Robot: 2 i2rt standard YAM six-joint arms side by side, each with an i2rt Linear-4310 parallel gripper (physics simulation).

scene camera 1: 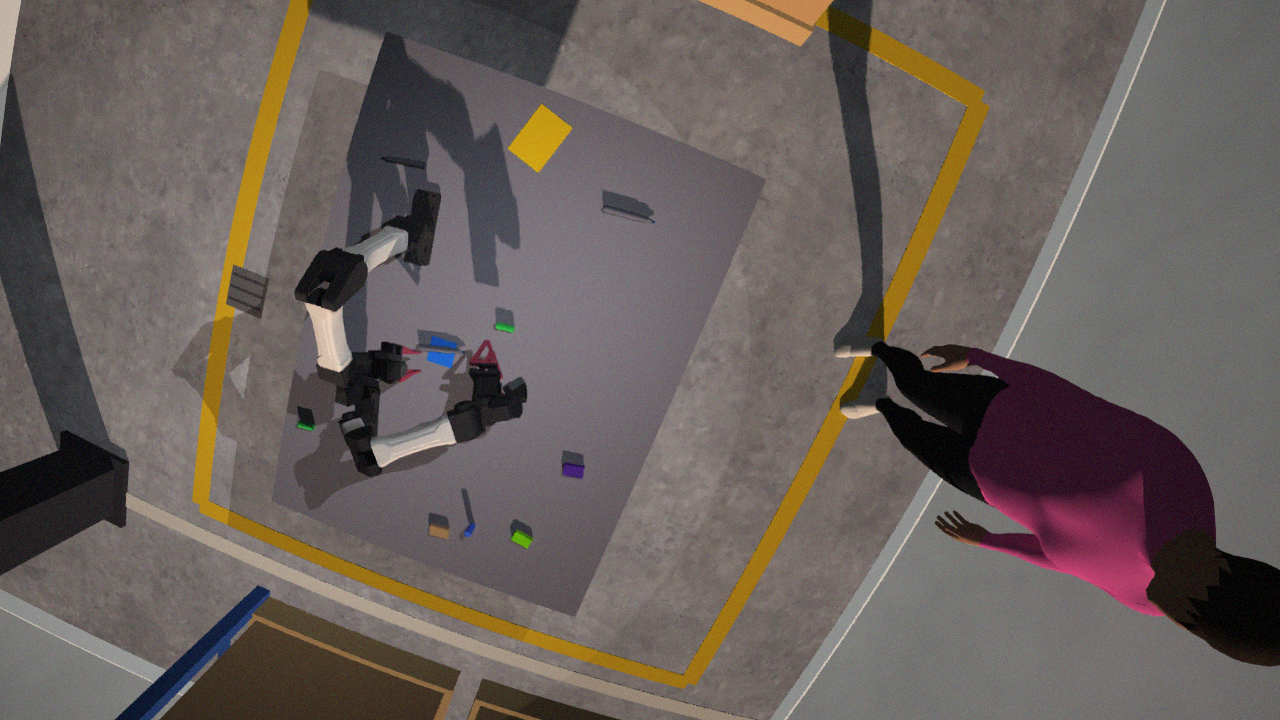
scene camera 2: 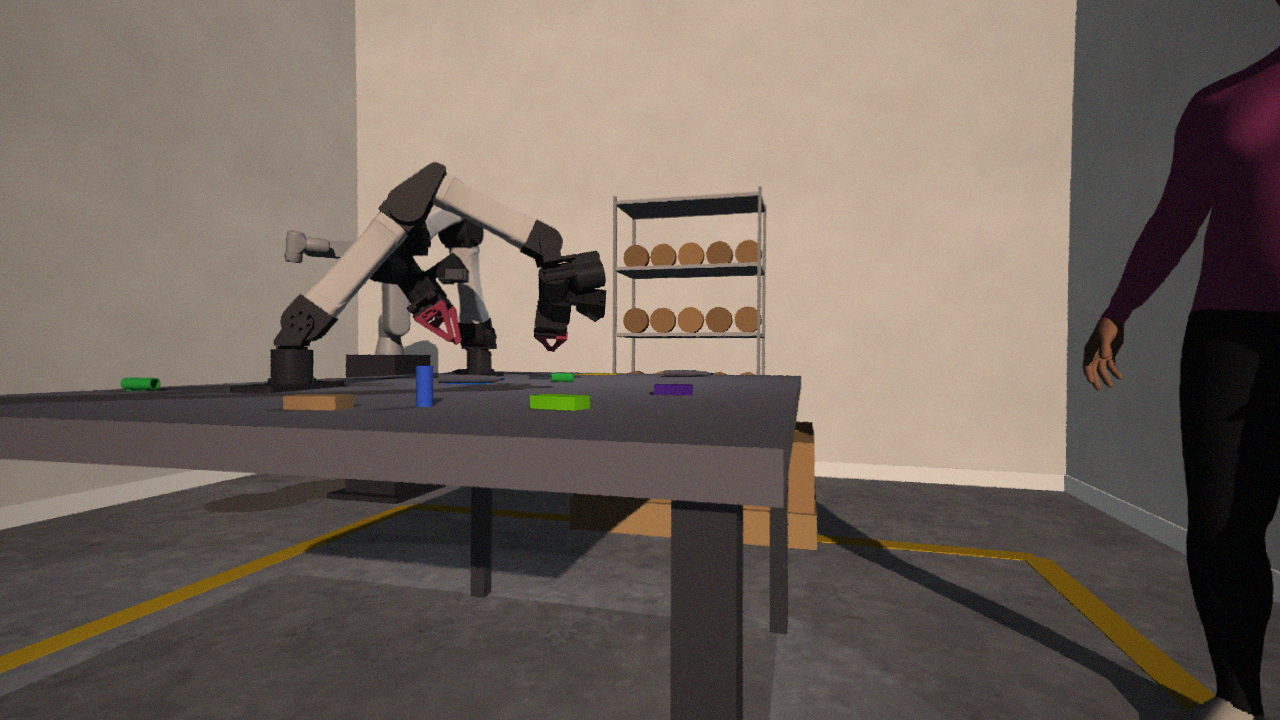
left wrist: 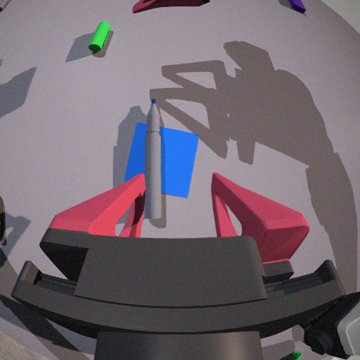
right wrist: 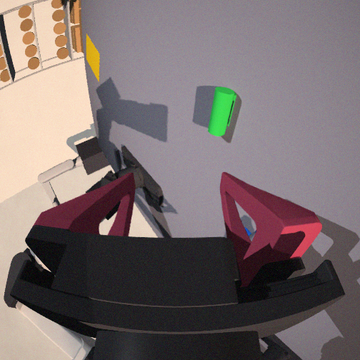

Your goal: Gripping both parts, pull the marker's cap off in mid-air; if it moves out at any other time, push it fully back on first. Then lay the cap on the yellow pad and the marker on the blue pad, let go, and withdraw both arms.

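Frame: origin at the left arm's base, x ahead, y left, z up, level; millimetres.
Seen in the pictures: left gripper, between the fingertips: (scene camera 1: 420, 361) (scene camera 2: 455, 341); right gripper, between the fingertips: (scene camera 1: 489, 345) (scene camera 2: 552, 339); left arm's base, origin of its link: (scene camera 1: 423, 227); right arm's base, origin of its link: (scene camera 1: 367, 416) (scene camera 2: 292, 389).
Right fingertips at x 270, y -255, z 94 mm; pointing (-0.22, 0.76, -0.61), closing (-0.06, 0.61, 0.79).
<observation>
Pixels of each thing's top centre, then the offset from my right fingertips to it.
- grey marker, centre of its top: (scene camera 2: 471, 374) (scene camera 1: 440, 350) dz -76, dx -156, dy -67 mm
- blue pad, centre of its top: (scene camera 1: 441, 352) dz -93, dx -158, dy -77 mm
- green cap-like cylinder, centre of its top: (scene camera 2: 562, 373) (scene camera 1: 504, 328) dz -75, dx +13, dy +39 mm
- yellow pad, centre of its top: (scene camera 1: 539, 138) (scene camera 2: 599, 374) dz -93, dx -4, dy +556 mm
- blue cylinder, centre of its top: (scene camera 2: 424, 365) (scene camera 1: 467, 534) dz -46, dx +14, dy -617 mm
- tan block, centre of its top: (scene camera 2: 319, 395) (scene camera 1: 438, 532) dz -79, dx -86, dy -662 mm
- lime block, centre of its top: (scene camera 2: 560, 395) (scene camera 1: 521, 540) dz -79, dx +179, dy -614 mm
- purple block, centre of its top: (scene camera 2: 673, 384) (scene camera 1: 573, 471) dz -79, dx +290, dy -336 mm
- green cylinder, centre of its top: (scene camera 2: 140, 377) (scene camera 1: 304, 427) dz -73, dx -558, dy -417 mm
- grey pen, centre of its top: (scene camera 1: 629, 214) (scene camera 2: 688, 370) dz -76, dx +276, dy +416 mm
The grey marker (scene camera 1: 438, 348) (scene camera 2: 469, 378) (left wrist: 153, 170) lies across the blue pad (scene camera 1: 442, 360) (left wrist: 180, 160), its blue tip bare and both ends past the pad's edges. My left gripper (scene camera 1: 418, 361) (scene camera 2: 459, 340) (left wrist: 177, 180) is open above the marker's rear end, which shows beside one finger in the left wrist view. My right gripper (scene camera 1: 486, 342) (scene camera 2: 553, 347) (right wrist: 177, 179) is open and empty above the table. A green cap-like cylinder (scene camera 1: 504, 327) (scene camera 2: 562, 377) (left wrist: 100, 37) (right wrist: 221, 111) lies beyond it. The yellow pad (scene camera 1: 539, 137) (right wrist: 93, 57) holds no cap. I cannot tell which cap is the marker's.
A blue cylinder (scene camera 1: 469, 530) (scene camera 2: 425, 385) stands upright near a tan block (scene camera 1: 438, 531) and a lime block (scene camera 1: 521, 538). A purple block (scene camera 1: 572, 470), another green cylinder (scene camera 1: 305, 426) and a grey pen (scene camera 1: 628, 214) also lie on the table. The two forearms are close together.
</observation>
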